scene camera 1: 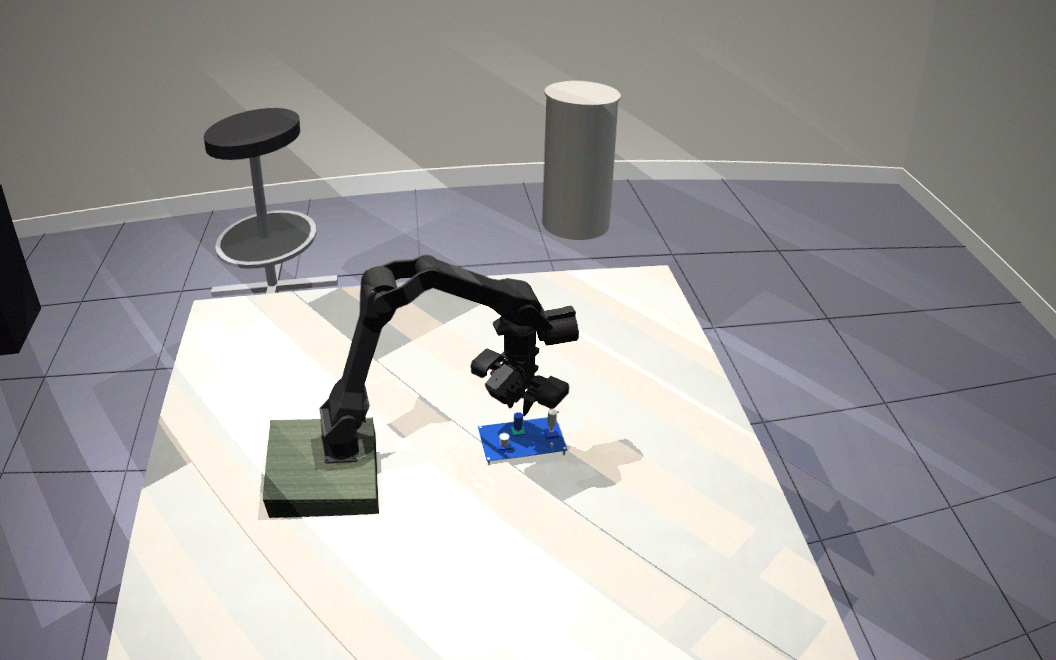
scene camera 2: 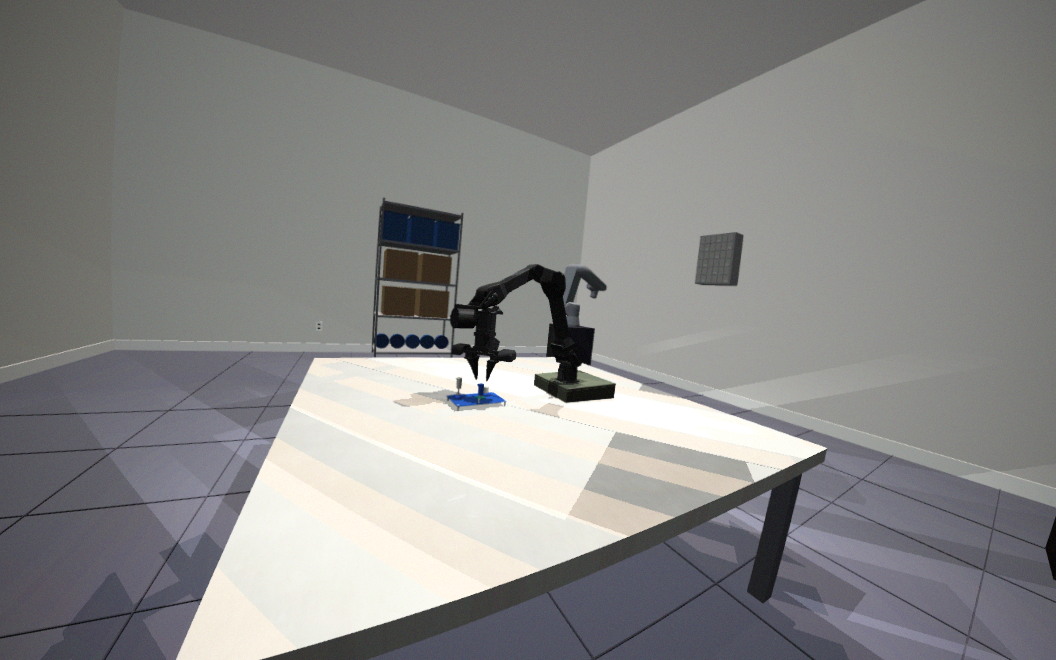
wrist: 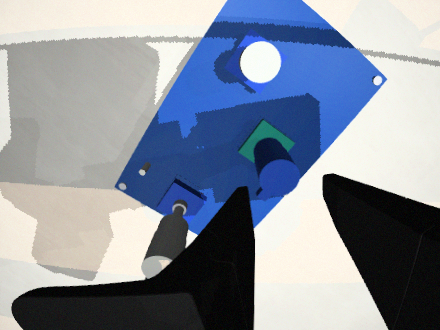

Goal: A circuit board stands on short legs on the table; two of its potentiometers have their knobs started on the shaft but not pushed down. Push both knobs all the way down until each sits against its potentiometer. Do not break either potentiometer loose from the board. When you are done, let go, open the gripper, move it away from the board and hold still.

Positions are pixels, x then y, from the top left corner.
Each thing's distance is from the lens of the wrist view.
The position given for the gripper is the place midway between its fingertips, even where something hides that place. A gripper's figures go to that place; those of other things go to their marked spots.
gripper (wrist: 285, 190): 10 cm
dark blue knob (wrist: 277, 174): 11 cm
